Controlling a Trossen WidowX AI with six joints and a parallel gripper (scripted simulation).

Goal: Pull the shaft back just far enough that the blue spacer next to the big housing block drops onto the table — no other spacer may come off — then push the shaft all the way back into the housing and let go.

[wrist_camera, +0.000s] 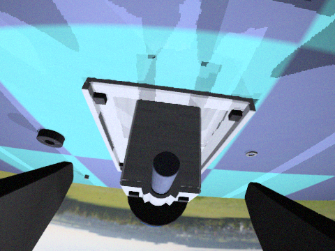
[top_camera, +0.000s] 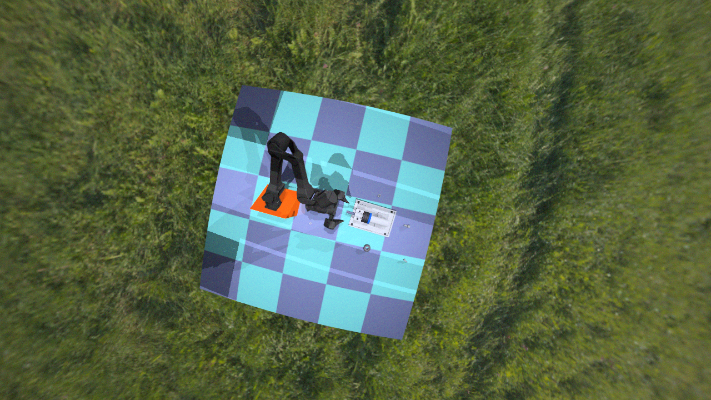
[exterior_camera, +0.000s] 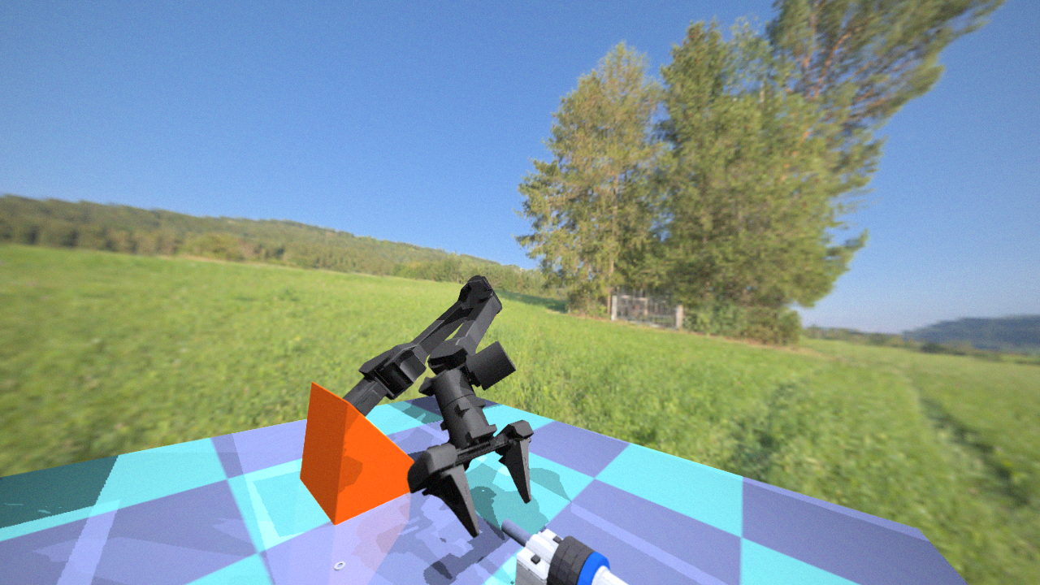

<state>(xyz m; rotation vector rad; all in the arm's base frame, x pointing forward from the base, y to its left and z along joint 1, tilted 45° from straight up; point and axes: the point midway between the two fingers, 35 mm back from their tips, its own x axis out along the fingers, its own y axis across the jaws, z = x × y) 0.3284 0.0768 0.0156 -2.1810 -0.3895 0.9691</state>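
Now: the grey shaft 80 mm ahead of my gripper tip and 10 mm below it. Also, from my gripper tip: black spacer: 100 mm ahead, 10 mm below; then white baseplate: 150 mm ahead, 40 mm below; then blue spacer: 120 mm ahead, 10 mm below.
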